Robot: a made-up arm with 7 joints. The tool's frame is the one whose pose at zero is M. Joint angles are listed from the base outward.
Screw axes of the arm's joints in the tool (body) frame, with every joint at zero. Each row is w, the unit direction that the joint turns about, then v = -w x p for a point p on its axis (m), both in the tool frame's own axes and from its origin. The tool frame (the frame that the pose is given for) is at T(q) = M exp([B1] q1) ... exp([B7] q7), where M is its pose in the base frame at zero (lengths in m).
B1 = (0, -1, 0, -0.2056, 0, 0.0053)
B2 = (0, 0, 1, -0.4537, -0.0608, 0)
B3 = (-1, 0, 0, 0, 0.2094, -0.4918)
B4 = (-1, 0, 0, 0, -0.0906, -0.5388)
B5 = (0, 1, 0, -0.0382, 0, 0.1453)
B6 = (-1, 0, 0, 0, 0.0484, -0.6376)
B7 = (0, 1, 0, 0.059, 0, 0.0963)
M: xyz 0.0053 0.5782 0.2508 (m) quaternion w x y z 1 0 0 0
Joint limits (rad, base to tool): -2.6..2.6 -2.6..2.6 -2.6..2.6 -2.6..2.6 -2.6..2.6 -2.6..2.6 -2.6..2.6
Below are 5 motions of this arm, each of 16 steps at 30 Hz.
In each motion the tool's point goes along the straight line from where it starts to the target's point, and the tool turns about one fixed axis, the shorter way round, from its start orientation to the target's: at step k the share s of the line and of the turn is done. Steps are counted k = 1, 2, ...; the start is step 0. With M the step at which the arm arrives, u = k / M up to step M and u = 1 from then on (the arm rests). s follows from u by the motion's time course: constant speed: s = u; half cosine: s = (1 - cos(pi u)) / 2; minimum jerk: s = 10 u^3 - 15 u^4 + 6 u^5.
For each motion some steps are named. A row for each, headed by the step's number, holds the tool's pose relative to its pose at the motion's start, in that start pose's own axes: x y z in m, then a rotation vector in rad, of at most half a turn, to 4 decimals.
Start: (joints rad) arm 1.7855 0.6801 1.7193 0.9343 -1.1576 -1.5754 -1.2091
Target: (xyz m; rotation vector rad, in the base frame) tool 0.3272 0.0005 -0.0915 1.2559 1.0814 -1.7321
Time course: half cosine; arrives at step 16
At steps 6, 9, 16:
6: -0.0738 -0.0386 -0.0899 -0.1273 -0.2994 0.1711
9: -0.1430 -0.0747 -0.1741 -0.2465 -0.5795 0.3312
16: -0.2393 -0.1250 -0.2914 -0.4125 -0.9699 0.5542

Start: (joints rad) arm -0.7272 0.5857 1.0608 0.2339 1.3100 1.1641 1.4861
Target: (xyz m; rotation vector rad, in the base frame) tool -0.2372 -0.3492 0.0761 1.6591 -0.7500 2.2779
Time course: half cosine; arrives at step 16
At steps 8, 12, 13, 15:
8: 0.0431 0.0038 0.1487 0.2755 0.5081 0.1240
12: 0.0736 0.0065 0.2538 0.4702 0.8673 0.2118
13: 0.0789 0.0070 0.2723 0.5045 0.9305 0.2272
15: 0.0854 0.0076 0.2945 0.5456 1.0064 0.2457

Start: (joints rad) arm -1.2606 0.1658 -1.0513 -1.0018 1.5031 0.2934 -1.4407
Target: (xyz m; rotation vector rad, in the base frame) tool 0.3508 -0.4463 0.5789 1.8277 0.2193 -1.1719
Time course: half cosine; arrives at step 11
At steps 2, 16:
2: -0.0212 0.0017 -0.0077 0.0107 -0.0270 0.0161
16: -0.2670 0.0220 -0.0966 0.1345 -0.3407 0.2025

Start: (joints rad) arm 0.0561 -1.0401 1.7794 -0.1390 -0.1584 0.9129 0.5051
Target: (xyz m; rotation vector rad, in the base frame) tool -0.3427 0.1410 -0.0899 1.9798 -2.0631 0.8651
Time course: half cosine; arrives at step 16
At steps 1, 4, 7, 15, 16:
1: -0.0017 -0.0016 -0.0026 -0.0056 0.0029 0.0034
4: -0.0261 -0.0243 -0.0399 -0.0848 0.0440 0.0512
7: -0.0718 -0.0669 -0.1097 -0.2331 0.1208 0.1407
15: -0.1767 -0.1646 -0.2701 -0.5737 0.2973 0.3463
16: -0.1785 -0.1662 -0.2727 -0.5793 0.3002 0.3497

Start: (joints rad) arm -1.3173 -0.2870 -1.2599 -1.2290 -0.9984 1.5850 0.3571
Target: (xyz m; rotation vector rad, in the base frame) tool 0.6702 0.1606 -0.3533 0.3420 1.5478 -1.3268
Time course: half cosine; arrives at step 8
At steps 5, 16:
5: -0.1345 -0.0369 -0.1018 -0.1139 -0.0874 0.2162
16: -0.1945 -0.0534 -0.1472 -0.1648 -0.1264 0.3127

